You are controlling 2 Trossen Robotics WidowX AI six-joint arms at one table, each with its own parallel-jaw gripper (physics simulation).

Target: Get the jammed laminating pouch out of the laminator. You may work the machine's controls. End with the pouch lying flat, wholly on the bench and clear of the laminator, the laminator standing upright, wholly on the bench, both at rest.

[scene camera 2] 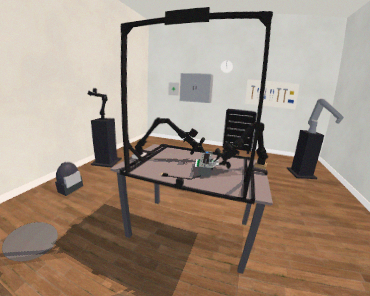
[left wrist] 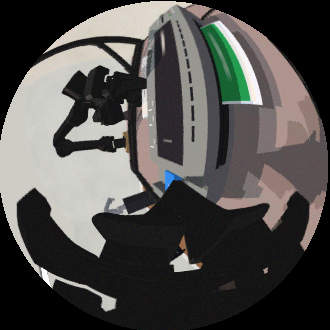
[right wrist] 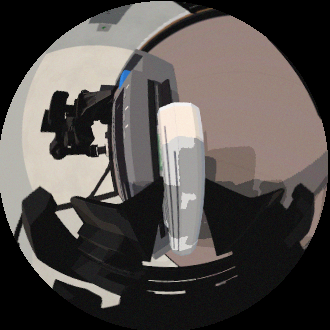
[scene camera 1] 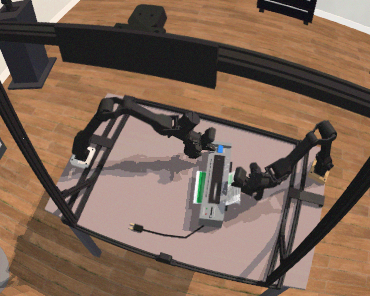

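Pixels of known places: left gripper, fingertip midpoint: point(scene camera 2: 204, 152) point(left wrist: 175, 183) point(right wrist: 112, 92) point(scene camera 1: 215, 150); right gripper, fingertip midpoint: point(scene camera 2: 214, 163) point(right wrist: 180, 180) point(scene camera 1: 233, 186); left arm's base, origin of the base link: point(scene camera 2: 139, 153) point(right wrist: 105, 149) point(scene camera 1: 82, 154); right arm's base, origin of the base link: point(scene camera 2: 261, 163) point(left wrist: 124, 141) point(scene camera 1: 320, 169).
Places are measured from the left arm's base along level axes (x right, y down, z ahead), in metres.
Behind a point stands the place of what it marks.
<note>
The grey laminator point(scene camera 1: 217, 214) @[x 0.146, y -0.047, z 0.666 m] point(scene camera 2: 202, 171) @[x 0.175, y -0.010, z 0.632 m] point(left wrist: 200, 115) @[x -0.079, y -0.047, z 0.579 m] point(right wrist: 140, 130) @[x -0.063, y -0.035, z 0.670 m] stands upright on the bench. The laminating pouch point(scene camera 1: 200, 187) @[x 0.021, y -0.007, z 0.569 m] point(left wrist: 227, 70) @[x -0.017, y -0.007, z 0.570 m] point(right wrist: 185, 145) @[x -0.050, y -0.031, z 0.723 m] runs through it: its green part sticks out on the left side in scene camera 1, its white part on the right side. My right gripper point(scene camera 1: 236, 186) @[x -0.014, y -0.010, z 0.704 m] point(right wrist: 180, 180) @[x -0.014, y -0.010, z 0.704 m] is shut on the white part, which bulges between the fingers. My left gripper point(scene camera 1: 212, 147) @[x -0.144, y -0.054, z 0.592 m] point(left wrist: 175, 183) @[x -0.144, y -0.054, z 0.592 m] is shut and empty at the far end of the laminator, beside a blue lever point(scene camera 1: 220, 148) @[x -0.164, y -0.047, z 0.611 m] point(left wrist: 171, 178) @[x -0.150, y -0.046, z 0.608 m] point(right wrist: 124, 78) @[x -0.158, y -0.042, z 0.621 m]. The fingertips partly hide the lever in the left wrist view; contact cannot be told.
A black cord with a plug point(scene camera 1: 137, 227) @[x 0.260, y 0.019, z 0.365 m] point(scene camera 2: 165, 174) @[x 0.267, y 0.019, z 0.373 m] lies on the bench point(scene camera 1: 150, 200) @[x 0.116, y 0.033, z 0.377 m], leading from the laminator's near end. Dark frame rails run along the bench edges, and a black box point(scene camera 1: 164, 257) @[x 0.371, y -0.021, z 0.513 m] sits on the near rail. Frame posts rise at the sides.
</note>
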